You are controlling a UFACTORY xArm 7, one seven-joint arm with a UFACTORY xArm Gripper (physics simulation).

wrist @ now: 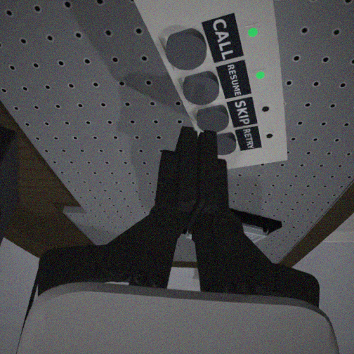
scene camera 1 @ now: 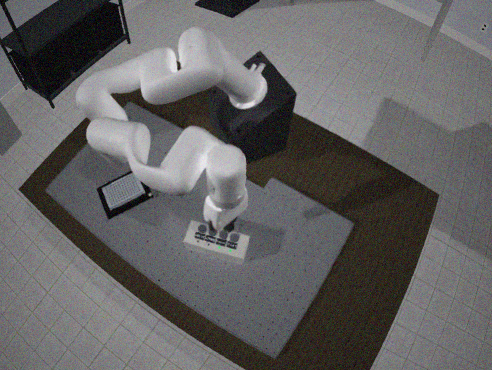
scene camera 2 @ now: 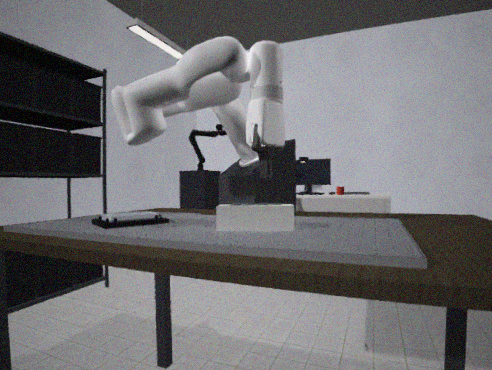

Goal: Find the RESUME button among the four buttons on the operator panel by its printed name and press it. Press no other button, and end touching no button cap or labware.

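Frame: origin at the arm's base, x ahead, y left, z up, level; millimetres.
Where they show: gripper, between the fingertips: [scene camera 1: 227,226] [scene camera 2: 268,178]; arm's base, origin of its link: [scene camera 1: 248,91] [scene camera 2: 255,157].
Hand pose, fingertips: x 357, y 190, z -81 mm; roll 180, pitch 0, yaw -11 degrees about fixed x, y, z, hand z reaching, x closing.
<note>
Things, the pixels of their centre, and the offset from my fingertips. "spot": a spot on its surface instead. Level surfaces: height alone.
- operator panel, middle of its body: [scene camera 2: 255,216] [scene camera 1: 216,242] 27 mm ahead, 19 mm right, 85 mm down
- white well plate, middle of its body: [scene camera 2: 130,216] [scene camera 1: 122,190] 70 mm ahead, 359 mm right, 94 mm down
- black holder, a spot on its surface: [scene camera 2: 102,223] [scene camera 1: 105,211] spot: 156 mm ahead, 361 mm right, 103 mm down
- grey perforated board, height of its surface: 112 mm down
The operator panel [scene camera 1: 215,253] [scene camera 2: 255,218] [wrist: 272,150] is a pale box with four round grey buttons. In the wrist view the labels name CALL [wrist: 186,48], RESUME [wrist: 201,87], SKIP [wrist: 212,117] and RETRY [wrist: 228,144]. Green lights glow beside the CALL and RESUME labels; the marks beside SKIP and RETRY are dark. My gripper [wrist: 191,146] is shut and empty. Its dark fingers hang above the panel, apart from the caps as far as scene camera 2 shows, and overlap the edges of SKIP and RETRY in the wrist view. The fingertips are hard to make out in both scene views.
A white well plate [scene camera 1: 121,192] [scene camera 2: 131,216] sits in a black holder [scene camera 1: 109,214] [scene camera 2: 102,223] on the grey perforated board [scene camera 1: 280,300] [scene camera 2: 360,245], to the panel's left in both scene views. The arm's black pedestal [scene camera 1: 272,120] stands behind the panel.
</note>
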